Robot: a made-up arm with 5 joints.
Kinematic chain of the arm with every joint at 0, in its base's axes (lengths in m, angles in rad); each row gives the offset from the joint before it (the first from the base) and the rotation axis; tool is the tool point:
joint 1: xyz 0 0 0.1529 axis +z
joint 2: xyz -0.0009 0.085 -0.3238 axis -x
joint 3: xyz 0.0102 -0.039 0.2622 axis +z
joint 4: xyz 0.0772 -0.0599 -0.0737 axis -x
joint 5: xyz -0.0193 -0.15 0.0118 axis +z
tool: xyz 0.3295 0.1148 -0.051
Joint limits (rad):
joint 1: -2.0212..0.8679
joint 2: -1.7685..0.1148
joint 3: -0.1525..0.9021
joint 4: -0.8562..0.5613
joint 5: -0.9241..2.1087
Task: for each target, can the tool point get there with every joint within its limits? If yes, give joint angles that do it. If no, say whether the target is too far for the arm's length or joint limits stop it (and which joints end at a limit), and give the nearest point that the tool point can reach.
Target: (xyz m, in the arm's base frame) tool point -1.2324 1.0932 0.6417
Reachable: no: too far | nearest point -0.1528 0.3186 0.0568 | short by 1.452 m
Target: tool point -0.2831 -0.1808 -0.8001
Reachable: no: joint limits stop it (at a limit: joint 1, joint 2, joint 3, joint 5) | nearest point -0.2641 -0.2016 -0.6893 | short by 0.114 m
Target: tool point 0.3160 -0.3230 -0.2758
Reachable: yes | joints -0.6875 -0.7696 0.2456 -0.6150 -0.5964
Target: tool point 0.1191 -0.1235 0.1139
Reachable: yes | joints -1.0807 -0.4243 0.1094 -0.7003 0.9143
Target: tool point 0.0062 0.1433 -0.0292
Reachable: yes | joints -1.4726 -0.2217 0.5904 -0.0214 1.7764
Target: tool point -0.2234 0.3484 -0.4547
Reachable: no: joint limits stop it (at a limit: joint 2, joint 4, joint 5) | nearest point -0.1117 0.1742 -0.3436 | short by 0.235 m
